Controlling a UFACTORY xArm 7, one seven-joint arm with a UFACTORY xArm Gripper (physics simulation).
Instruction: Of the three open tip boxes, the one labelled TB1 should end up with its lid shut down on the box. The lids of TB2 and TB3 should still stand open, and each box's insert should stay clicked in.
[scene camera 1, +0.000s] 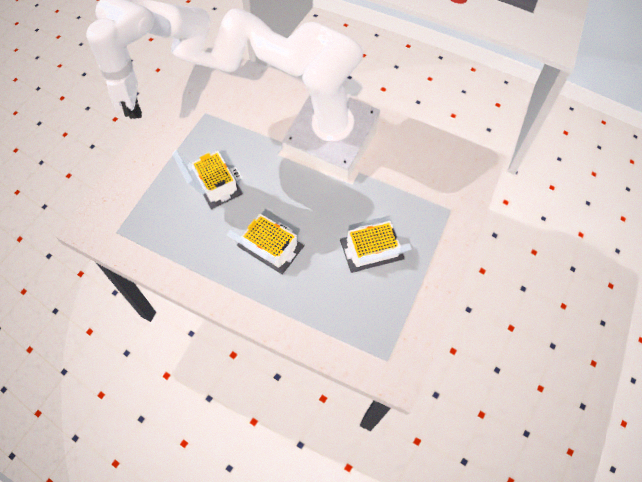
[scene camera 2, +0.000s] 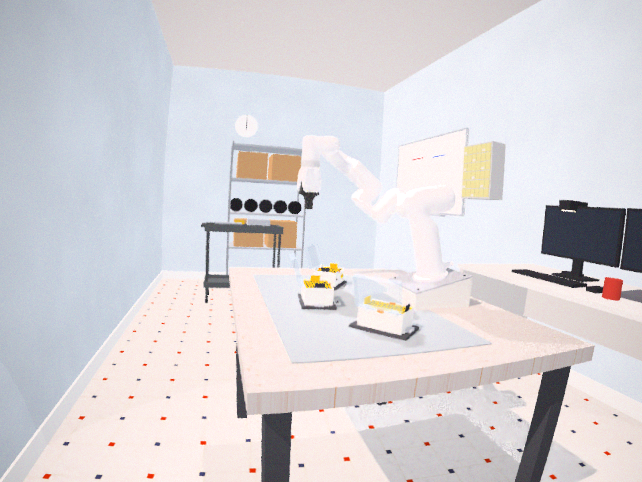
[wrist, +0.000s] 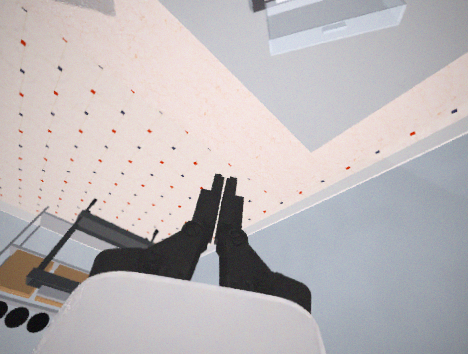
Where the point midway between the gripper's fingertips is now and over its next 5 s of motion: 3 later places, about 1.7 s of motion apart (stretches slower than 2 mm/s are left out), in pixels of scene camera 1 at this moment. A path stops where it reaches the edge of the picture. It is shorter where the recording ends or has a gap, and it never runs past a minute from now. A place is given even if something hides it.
My gripper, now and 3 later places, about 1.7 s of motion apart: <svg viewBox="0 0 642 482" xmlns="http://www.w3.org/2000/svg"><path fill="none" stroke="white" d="M136 116L176 145L195 150L236 153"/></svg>
